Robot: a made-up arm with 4 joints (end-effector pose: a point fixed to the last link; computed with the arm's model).
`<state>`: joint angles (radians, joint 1 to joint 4).
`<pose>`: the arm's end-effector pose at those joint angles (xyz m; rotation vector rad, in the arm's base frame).
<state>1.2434 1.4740 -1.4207 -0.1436</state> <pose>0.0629 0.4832 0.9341 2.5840 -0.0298 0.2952</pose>
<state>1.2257 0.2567 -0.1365 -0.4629</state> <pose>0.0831 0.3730 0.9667 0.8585 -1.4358 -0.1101</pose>
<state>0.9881 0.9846 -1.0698 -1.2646</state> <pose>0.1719 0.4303 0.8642 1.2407 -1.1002 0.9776</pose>
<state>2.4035 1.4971 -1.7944 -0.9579</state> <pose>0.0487 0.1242 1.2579 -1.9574 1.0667 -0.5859</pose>
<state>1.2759 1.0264 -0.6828 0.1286</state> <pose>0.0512 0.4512 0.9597 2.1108 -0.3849 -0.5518</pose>
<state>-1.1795 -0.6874 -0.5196 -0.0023</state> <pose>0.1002 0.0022 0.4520 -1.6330 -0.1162 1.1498</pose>
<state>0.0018 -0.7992 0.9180 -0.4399</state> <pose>0.1018 0.3966 0.6166 -0.8696 -2.1515 1.5134</pose>
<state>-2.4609 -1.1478 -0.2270 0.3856</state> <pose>0.0160 -0.3045 0.7960 -2.2203 1.0339 1.7266</pose>
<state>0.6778 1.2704 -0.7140 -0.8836</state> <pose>0.1399 0.4303 0.7075 1.2408 -0.9266 0.2844</pose>
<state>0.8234 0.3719 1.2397 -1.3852</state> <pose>0.0120 0.4268 0.8557 -0.9791 -1.6244 -0.5173</pose>
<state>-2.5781 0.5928 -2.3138 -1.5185</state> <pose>0.0642 -0.3637 0.9240 -0.5504 1.7813 -0.3028</pose>
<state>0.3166 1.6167 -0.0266 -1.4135</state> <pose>0.1109 0.3398 0.5908 0.3507 -1.0570 0.0936</pose>
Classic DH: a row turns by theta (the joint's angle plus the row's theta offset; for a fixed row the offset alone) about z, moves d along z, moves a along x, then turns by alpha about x. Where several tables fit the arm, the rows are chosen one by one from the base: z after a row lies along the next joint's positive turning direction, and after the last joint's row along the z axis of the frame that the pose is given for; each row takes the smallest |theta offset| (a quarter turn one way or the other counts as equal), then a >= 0, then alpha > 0; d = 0 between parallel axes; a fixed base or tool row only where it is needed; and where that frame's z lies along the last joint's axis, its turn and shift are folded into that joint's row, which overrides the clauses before.
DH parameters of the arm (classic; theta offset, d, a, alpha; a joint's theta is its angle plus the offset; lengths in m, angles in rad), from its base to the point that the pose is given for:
base (fixed): 1.4671 0.8039 0.0904 1.4403
joint 1: 0.6115 -0.7972 0.0986 0.4624
joint 2: 0.8223 0.9325 0.0454 -1.6633
joint 3: 0.224 -0.0161 0.0196 1.4687
joint 4: -0.7064 0.1673 -0.0749 -2.8874
tool (fixed): -0.5204 0.1733 0 0

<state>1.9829 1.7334 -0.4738 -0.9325</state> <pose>0.0383 0.3209 1.1380 2.7160 -0.7960 -0.6494</pose>
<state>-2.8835 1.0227 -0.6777 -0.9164</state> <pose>0.0451 -0.1865 1.0256 -2.2171 0.7853 0.6318</pose>
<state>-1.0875 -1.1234 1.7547 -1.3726</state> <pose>0.0184 0.0190 0.4324 0.6368 1.0832 -1.7139</pose>
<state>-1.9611 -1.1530 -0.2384 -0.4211</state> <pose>0.0522 -0.2378 0.5453 2.0177 -1.2719 -1.8301</pose>
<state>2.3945 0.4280 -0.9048 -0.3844</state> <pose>0.0411 0.0790 1.1528 2.4888 -1.0599 0.0263</pose>
